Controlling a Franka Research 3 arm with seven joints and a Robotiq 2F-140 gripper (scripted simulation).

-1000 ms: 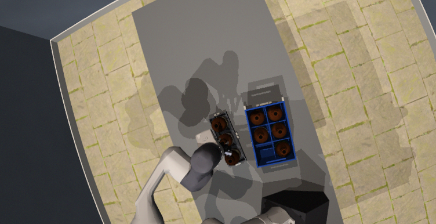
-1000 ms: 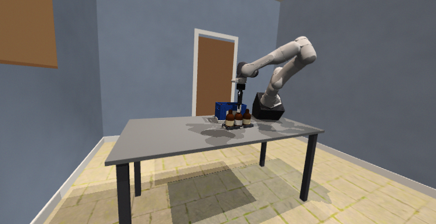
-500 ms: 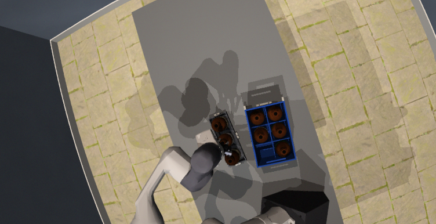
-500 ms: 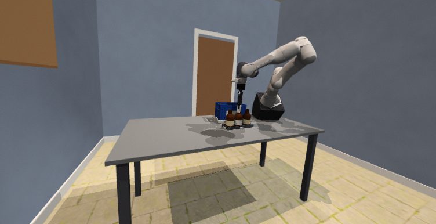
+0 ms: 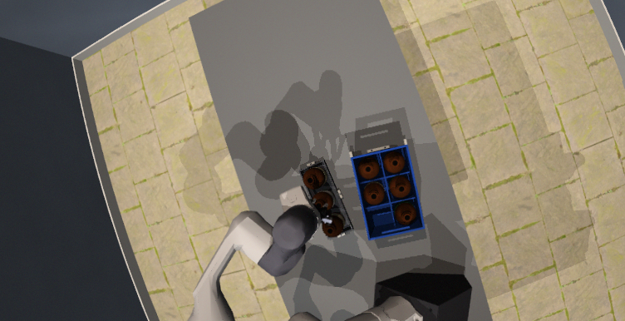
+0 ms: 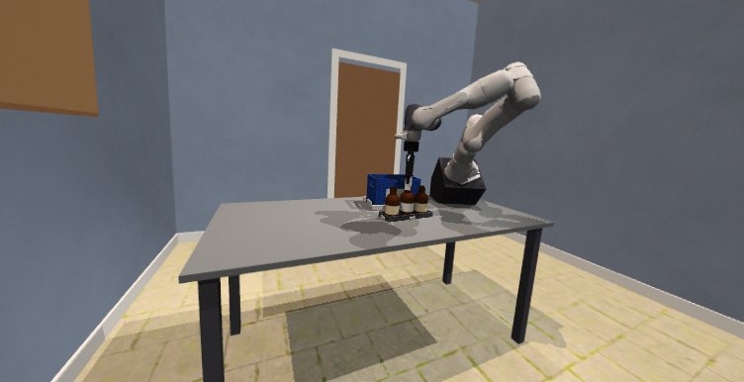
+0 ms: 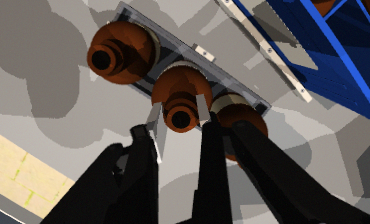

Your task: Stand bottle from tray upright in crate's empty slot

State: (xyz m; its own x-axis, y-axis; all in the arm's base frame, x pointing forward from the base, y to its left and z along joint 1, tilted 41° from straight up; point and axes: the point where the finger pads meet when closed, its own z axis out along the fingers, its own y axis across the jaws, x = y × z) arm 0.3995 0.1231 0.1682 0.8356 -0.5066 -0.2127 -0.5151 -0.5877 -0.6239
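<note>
Now: the brown bottle 90 mm below my hand. From my hand the other things lie so: dark tray (170 mm below); then blue crate (230 mm to the right, 90 mm below).
</note>
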